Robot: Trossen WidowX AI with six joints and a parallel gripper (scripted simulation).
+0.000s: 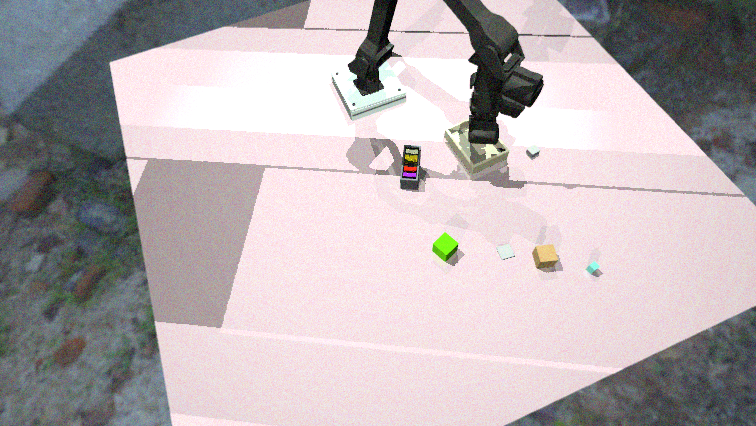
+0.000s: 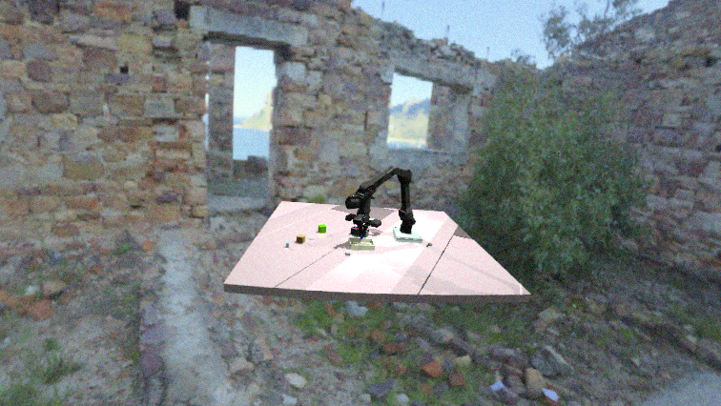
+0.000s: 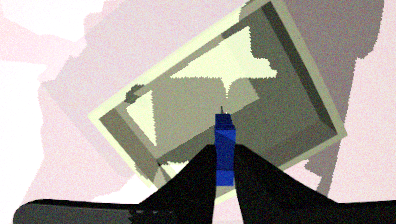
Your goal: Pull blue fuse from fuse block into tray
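My gripper tip is 1 cm above the blue fuse. Round my gripper tip: cream tray 6 cm below; white fuse 16 cm to the right, 4 cm below, 4 cm behind; small grey cube 11 cm to the left, 8 cm ahead, 6 cm below.
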